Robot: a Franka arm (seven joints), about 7 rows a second.
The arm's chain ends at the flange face. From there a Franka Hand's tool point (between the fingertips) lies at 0.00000 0.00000 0.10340 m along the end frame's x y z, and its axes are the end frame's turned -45 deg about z.
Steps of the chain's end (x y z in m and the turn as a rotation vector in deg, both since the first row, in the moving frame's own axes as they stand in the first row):
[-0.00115 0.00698 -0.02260 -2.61 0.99 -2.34]
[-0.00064 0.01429 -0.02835 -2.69 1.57 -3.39]
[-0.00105 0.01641 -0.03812 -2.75 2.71 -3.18]
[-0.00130 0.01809 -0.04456 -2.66 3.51 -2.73]
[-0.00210 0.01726 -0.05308 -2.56 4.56 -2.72]
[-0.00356 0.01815 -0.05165 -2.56 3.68 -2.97]
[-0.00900 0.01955 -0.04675 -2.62 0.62 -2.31]
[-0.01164 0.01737 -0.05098 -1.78 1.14 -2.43]
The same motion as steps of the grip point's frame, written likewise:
[-0.00772 0.00876 -0.02272 -2.55 -1.15 -2.34]
[-0.01182 0.01512 -0.02850 -3.01 -0.79 -3.39]
[-0.01220 0.01782 -0.03835 -3.86 -0.03 -3.18]
[-0.01244 0.01971 -0.04487 -4.36 0.60 -2.73]
[-0.01093 0.01973 -0.05351 -5.03 1.41 -2.72]
[-0.01372 0.01823 -0.05197 -4.41 0.79 -2.97]
[-0.02266 0.01164 -0.04686 -2.29 -1.41 -2.31]
[-0.02125 0.00779 -0.05105 -2.06 -0.45 -2.43]

